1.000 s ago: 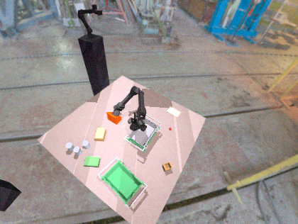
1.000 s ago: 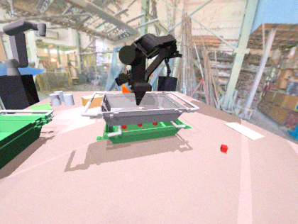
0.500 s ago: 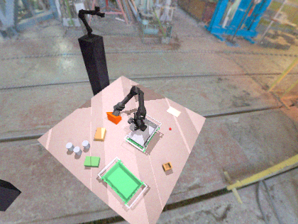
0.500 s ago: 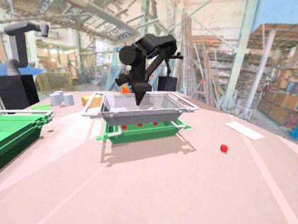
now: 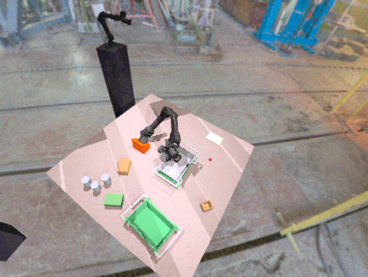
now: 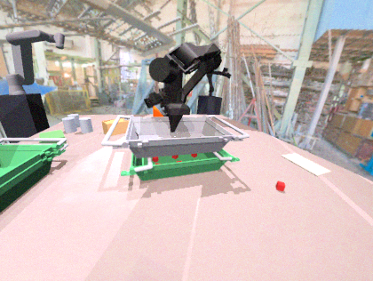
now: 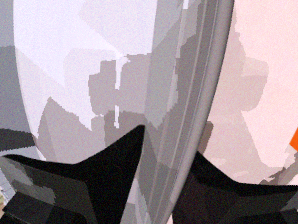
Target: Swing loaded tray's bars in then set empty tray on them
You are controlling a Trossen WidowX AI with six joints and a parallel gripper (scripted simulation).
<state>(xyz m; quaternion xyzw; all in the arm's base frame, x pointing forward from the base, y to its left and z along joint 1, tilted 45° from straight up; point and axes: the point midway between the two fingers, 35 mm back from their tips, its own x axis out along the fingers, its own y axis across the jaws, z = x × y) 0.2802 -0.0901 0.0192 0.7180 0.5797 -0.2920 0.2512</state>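
Right now my gripper tip is 8 cm short of the grey tray, 1 cm to the left of it and 3 cm below it. The rest, counted from my gripper tip: tan block: 30 cm behind, 19 cm to the right, 5 cm below; small brown box: 40 cm ahead, 20 cm to the right, 7 cm below; red block: 30 cm ahead, 21 cm to the left, 8 cm below.
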